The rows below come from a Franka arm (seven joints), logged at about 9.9 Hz.
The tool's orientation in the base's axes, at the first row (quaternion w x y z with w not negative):
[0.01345, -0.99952, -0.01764, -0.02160]
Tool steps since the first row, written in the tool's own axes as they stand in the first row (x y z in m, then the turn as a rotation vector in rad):
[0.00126, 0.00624, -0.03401, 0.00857, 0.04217, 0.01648]
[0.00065, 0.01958, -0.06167, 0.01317, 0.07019, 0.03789]
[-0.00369, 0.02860, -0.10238, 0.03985, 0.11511, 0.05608]
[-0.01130, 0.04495, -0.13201, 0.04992, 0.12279, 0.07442]
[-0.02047, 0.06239, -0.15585, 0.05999, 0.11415, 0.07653]
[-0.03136, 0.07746, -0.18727, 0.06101, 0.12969, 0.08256]
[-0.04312, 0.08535, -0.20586, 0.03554, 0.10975, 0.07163]
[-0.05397, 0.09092, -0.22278, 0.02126, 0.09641, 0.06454]
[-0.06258, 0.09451, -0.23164, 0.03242, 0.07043, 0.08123]
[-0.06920, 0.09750, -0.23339, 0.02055, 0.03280, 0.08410]
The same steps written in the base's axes. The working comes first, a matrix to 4 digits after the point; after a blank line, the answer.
The tool's axes in the first row as the columns of a matrix, in the base's axes (used below as rounded here):
[0.9984, 0.0358, 0.0427]
[0.0347, -0.9990, 0.0276]
[0.0437, -0.0261, -0.9987]

[0.00003, -0.00713, 0.03386, 0.01077, -0.04138, -0.01718]
[-0.00128, -0.02124, 0.06111, 0.01728, -0.06862, -0.03910]
[-0.00703, -0.03153, 0.10134, 0.04630, -0.11206, -0.05727]
[-0.01531, -0.04894, 0.13017, 0.05741, -0.11888, -0.07535]
[-0.02486, -0.06734, 0.15312, 0.06725, -0.10984, -0.07679]
[-0.03653, -0.08364, 0.18363, 0.06908, -0.12516, -0.08317]
[-0.04879, -0.09244, 0.20148, 0.04247, -0.10643, -0.07285]
[-0.06014, -0.09885, 0.21776, 0.02743, -0.09379, -0.06604]
[-0.06899, -0.10298, 0.22614, 0.03836, -0.06699, -0.08155]
[-0.07556, -0.10625, 0.22752, 0.02528, -0.02973, -0.08395]

